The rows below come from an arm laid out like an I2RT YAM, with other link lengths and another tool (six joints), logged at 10 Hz.
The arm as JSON. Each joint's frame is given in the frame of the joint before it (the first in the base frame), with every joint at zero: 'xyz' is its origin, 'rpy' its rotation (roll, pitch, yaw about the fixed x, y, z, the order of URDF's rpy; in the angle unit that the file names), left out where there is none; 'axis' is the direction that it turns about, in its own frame. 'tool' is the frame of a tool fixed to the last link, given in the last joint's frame.
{
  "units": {
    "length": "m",
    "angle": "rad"
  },
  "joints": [
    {
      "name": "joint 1",
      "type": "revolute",
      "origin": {
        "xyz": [
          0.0,
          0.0,
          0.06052
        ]
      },
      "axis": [
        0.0,
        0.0,
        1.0
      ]
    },
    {
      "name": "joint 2",
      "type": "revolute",
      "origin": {
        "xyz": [
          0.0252,
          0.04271,
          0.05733
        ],
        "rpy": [
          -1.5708,
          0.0,
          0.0
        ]
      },
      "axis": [
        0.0,
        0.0,
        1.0
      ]
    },
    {
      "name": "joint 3",
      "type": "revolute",
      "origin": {
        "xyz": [
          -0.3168,
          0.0,
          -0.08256
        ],
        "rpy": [
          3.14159,
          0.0,
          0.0
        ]
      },
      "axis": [
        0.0,
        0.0,
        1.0
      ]
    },
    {
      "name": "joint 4",
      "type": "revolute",
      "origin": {
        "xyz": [
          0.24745,
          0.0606,
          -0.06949
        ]
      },
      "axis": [
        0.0,
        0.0,
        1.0
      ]
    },
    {
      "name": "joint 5",
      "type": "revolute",
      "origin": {
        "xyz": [
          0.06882,
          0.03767,
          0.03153
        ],
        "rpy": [
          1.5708,
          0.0,
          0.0
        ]
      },
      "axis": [
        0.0,
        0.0,
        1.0
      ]
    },
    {
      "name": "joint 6",
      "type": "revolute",
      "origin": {
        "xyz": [
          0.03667,
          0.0,
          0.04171
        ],
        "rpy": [
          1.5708,
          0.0,
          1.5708
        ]
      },
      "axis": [
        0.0,
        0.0,
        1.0
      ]
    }
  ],
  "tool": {
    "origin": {
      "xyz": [
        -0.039,
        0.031,
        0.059
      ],
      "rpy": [
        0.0,
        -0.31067,
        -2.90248
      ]
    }
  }
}
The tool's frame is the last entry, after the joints.
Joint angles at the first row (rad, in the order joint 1, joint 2, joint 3, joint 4, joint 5, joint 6):
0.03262, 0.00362, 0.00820, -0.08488, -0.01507, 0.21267
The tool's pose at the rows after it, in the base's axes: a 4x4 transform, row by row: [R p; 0 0 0 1], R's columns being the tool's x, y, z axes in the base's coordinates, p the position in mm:
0.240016, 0.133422, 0.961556, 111.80; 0.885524, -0.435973, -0.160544, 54.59; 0.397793, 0.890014, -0.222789, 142.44; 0, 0, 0, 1
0.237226, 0.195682, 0.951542, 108.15; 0.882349, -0.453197, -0.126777, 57.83; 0.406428, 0.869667, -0.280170, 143.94; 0, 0, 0, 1
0.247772, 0.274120, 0.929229, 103.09; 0.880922, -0.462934, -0.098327, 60.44; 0.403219, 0.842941, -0.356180, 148.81; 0, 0, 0, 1
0.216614, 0.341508, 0.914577, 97.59; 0.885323, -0.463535, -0.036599, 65.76; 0.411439, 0.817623, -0.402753, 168.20; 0, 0, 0, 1
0.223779, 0.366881, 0.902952, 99.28; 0.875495, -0.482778, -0.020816, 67.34; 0.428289, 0.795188, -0.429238, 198.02; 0, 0, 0, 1
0.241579, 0.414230, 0.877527, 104.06; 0.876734, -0.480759, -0.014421, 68.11; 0.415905, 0.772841, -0.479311, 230.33; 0, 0, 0, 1
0.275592, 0.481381, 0.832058, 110.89; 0.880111, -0.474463, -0.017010, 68.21; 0.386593, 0.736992, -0.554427, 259.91; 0, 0, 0, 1
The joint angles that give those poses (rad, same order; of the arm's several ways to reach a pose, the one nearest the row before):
0.03244, 0.01781, 0.01240, -0.08557, -0.08582, 0.21838
0.03219, 0.04636, 0.03871, -0.13636, -0.11773, 0.24166
0.03256, 0.08907, 0.08870, -0.21955, -0.14482, 0.25767
0.03204, 0.15201, 0.17187, -0.28633, -0.20714, 0.26679
0.03212, 0.23670, 0.27791, -0.32981, -0.21965, 0.29199
0.03233, 0.35192, 0.41333, -0.40607, -0.22669, 0.29244
0.03233, 0.47553, 0.56059, -0.51898, -0.22632, 0.28748

